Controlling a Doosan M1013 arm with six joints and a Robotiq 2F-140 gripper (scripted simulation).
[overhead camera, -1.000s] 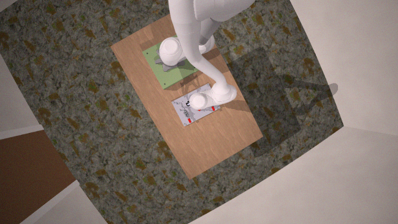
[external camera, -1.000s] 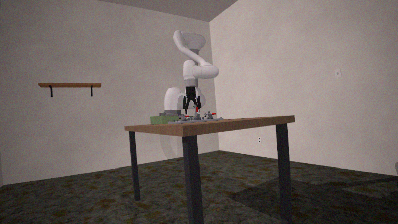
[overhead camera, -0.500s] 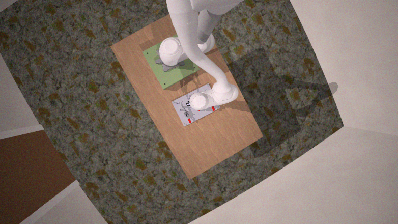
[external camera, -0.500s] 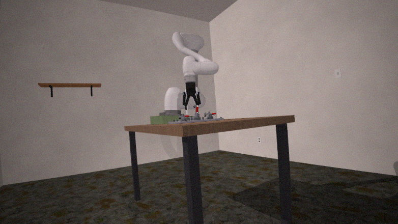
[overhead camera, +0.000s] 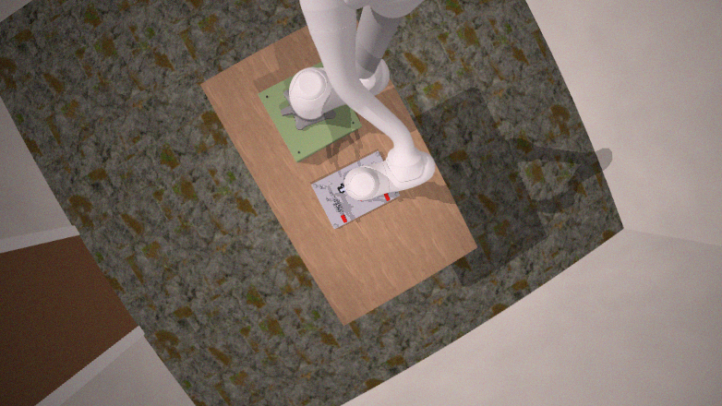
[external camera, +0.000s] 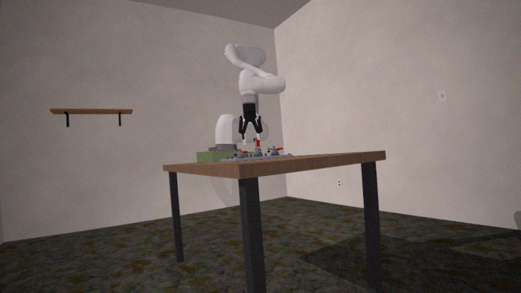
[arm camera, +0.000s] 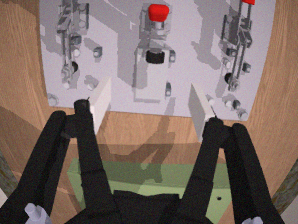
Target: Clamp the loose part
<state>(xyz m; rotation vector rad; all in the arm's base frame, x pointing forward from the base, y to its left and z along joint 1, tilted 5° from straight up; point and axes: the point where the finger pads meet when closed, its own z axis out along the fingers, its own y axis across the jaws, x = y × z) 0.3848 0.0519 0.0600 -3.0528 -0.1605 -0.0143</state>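
Right now the loose part is 80 mm below my hand. The rest, counted from my hand: grey fixture plate (40 mm ahead, 110 mm below).
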